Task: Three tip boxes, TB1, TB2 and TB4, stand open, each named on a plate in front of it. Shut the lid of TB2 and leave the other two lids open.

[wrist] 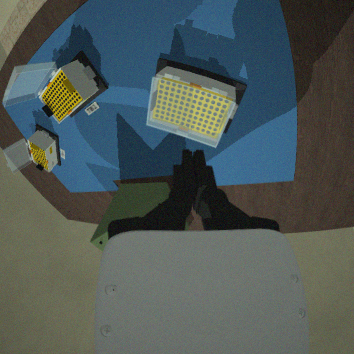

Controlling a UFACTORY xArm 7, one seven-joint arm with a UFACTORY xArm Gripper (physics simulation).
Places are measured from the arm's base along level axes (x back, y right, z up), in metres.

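Pixels of known places: gripper, between the fingertips: (190,162).
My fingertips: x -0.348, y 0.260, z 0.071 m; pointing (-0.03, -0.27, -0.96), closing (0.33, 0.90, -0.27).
Ahead of a thing's pixels: the offset from my fingertips to its top centre. "*": to the spot under its first point. Level surfaces: height alone.
The largest tip box @(dx +0.024, dy -0.042, dz -0.128 m) (195,107) stands near the middle of the view. Its clear lid @(* dx +0.053, dy -0.052, dz -0.128 m) (182,138) lies over the pale yellow tip grid; whether it is fully seated I cannot tell. A second tip box @(dx -0.081, dy -0.294, dz -0.131 m) (72,90) at upper left has its clear lid (30,82) swung open to the left. A third, smaller-looking tip box @(dx +0.055, dy -0.560, dz -0.140 m) (45,150) below it also has its clear lid (16,155) open. Small name plates @(* dx -0.014, dy -0.277, dz -0.204 m) (92,108) @(* dx +0.096, dy -0.522, dz -0.204 m) (62,154) by these two are unreadable here, and the large box's plate does not show. My gripper (190,162) is shut and empty, its fingertips just below the large box's lid edge in view.
The boxes stand on a blue mat @(dz -0.206 m) (265,150) on a dark brown table @(dz -0.209 m) (325,155). A green block-like object (132,202) shows below the mat's edge, partly hidden by the gripper. The table's curved edge runs along the left, past the two open boxes.
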